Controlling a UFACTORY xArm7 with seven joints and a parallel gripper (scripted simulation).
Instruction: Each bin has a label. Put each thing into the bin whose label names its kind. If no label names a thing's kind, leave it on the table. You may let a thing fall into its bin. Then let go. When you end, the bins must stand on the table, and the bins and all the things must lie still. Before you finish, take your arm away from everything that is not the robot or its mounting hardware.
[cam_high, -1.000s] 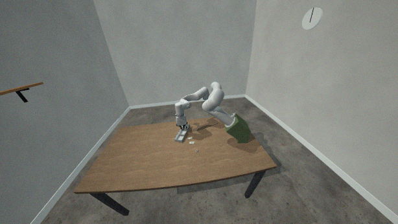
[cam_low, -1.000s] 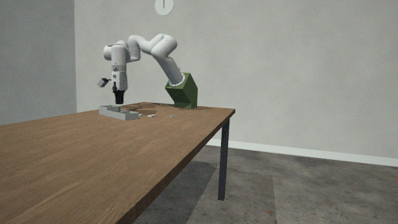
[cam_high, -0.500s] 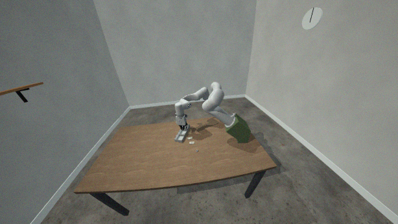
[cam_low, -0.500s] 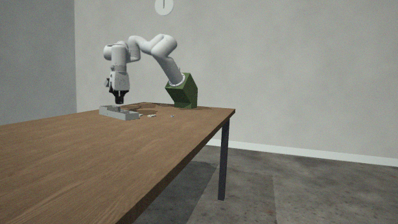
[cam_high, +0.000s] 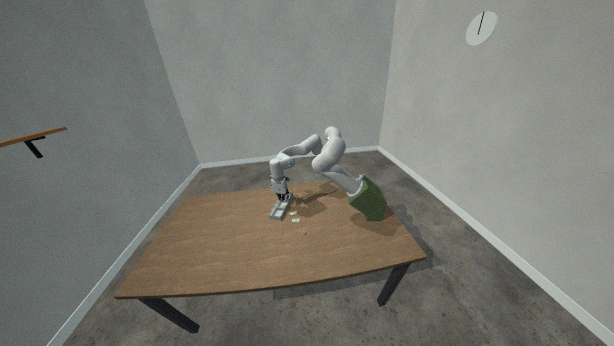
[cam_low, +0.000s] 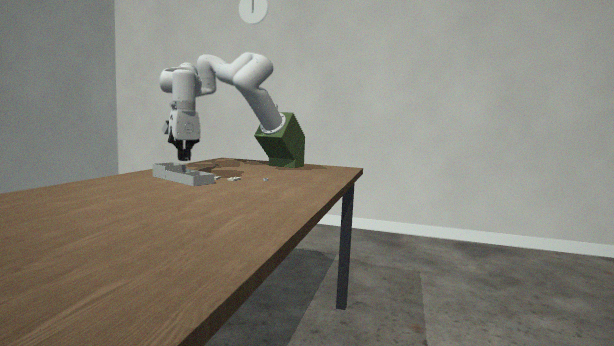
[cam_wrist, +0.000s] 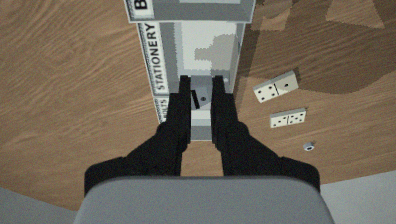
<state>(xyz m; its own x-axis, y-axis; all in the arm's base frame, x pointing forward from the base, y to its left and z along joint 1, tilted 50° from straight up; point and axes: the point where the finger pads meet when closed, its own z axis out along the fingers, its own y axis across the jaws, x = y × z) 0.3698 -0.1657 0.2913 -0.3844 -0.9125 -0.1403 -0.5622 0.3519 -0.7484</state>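
Now: the white ring-shaped part 28 cm to the left of my hand, 8 cm below it and 6 cm behind it. Also, from my hand: white domino 10 cm to the left, 8 cm below, 5 cm behind; cream domino 17 cm to the left, 8 cm below, 5 cm behind; black cylindrical battery 7 cm to the right, 7 cm below, 5 cm behind.
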